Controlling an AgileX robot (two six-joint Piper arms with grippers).
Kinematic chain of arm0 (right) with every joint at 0, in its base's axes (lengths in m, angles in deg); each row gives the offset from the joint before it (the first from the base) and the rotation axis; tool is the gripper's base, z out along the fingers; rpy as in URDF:
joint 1: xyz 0 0 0.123 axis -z
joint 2: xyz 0 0 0 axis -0.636 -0.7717 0
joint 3: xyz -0.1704 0.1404 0.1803 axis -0.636 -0.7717 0
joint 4: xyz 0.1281 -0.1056 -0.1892 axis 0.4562 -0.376 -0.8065
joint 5: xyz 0 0 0 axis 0.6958 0.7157 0.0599
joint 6: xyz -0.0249 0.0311 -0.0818 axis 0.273 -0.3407 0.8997
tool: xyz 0 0 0 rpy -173.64 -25.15 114.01
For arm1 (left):
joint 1: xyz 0 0 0.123 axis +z
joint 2: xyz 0 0 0 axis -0.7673 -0.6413 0
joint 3: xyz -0.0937 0.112 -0.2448 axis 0.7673 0.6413 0
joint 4: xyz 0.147 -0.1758 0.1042 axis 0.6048 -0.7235 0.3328
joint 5: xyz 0 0 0 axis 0.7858 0.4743 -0.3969
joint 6: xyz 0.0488 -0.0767 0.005 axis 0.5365 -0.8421 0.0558
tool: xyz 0 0 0 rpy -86.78 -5.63 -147.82
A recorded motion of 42 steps. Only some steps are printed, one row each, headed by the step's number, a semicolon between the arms.
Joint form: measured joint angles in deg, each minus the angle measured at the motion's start. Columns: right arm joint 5, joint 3, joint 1, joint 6, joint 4, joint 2; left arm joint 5, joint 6, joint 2, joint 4, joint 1, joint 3.
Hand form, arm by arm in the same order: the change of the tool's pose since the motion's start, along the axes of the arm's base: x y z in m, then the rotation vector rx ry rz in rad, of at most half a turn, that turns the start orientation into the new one. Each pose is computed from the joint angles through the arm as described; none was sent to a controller.
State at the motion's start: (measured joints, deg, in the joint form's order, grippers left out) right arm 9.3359 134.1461 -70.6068 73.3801 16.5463 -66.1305; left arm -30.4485 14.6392 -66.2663 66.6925 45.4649 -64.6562
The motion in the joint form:
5: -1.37 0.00 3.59 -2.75 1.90 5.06; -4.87 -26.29 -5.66 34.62 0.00 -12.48
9: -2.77 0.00 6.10 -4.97 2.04 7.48; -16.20 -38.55 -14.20 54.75 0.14 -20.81
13: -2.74 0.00 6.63 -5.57 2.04 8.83; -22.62 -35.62 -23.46 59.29 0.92 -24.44
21: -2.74 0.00 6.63 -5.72 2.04 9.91; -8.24 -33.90 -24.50 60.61 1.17 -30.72
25: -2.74 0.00 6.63 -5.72 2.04 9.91; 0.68 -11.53 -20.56 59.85 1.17 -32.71
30: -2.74 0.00 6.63 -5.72 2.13 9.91; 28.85 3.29 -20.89 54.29 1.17 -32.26
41: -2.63 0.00 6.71 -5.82 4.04 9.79; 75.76 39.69 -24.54 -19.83 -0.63 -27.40
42: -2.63 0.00 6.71 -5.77 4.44 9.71; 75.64 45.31 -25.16 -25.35 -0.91 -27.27
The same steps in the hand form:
5: -0.0108 -0.0284 0.0331 0.0992 -0.0502 -0.0972; -0.0132 -0.0123 0.0553 0.1916 -0.0750 -0.0652
9: -0.0139 -0.0462 0.0485 0.1479 -0.0828 -0.1753; -0.0032 -0.0301 0.0815 0.4132 -0.0208 -0.1967
13: -0.0197 -0.0521 0.0560 0.1628 -0.0971 -0.1906; 0.0270 -0.0396 0.0868 0.5669 0.0612 -0.2626
21: -0.0257 -0.0549 0.0619 0.1732 -0.1118 -0.1914; 0.0277 -0.0195 0.1257 0.5199 -0.0234 0.0213
25: -0.0257 -0.0549 0.0619 0.1732 -0.1118 -0.1914; 0.0036 -0.0048 0.1436 0.7644 -0.2081 0.3611
30: -0.0257 -0.0548 0.0619 0.1744 -0.1110 -0.1909; 0.0049 0.0389 0.1461 0.7067 -0.0379 0.8595
41: -0.0265 -0.0527 0.0623 0.1999 -0.0905 -0.1821; 0.0238 0.0413 0.0285 0.3255 1.1498 0.4835
42: -0.0263 -0.0521 0.0621 0.2045 -0.0864 -0.1793; 0.0265 0.0334 0.0250 0.3794 1.1710 0.3804

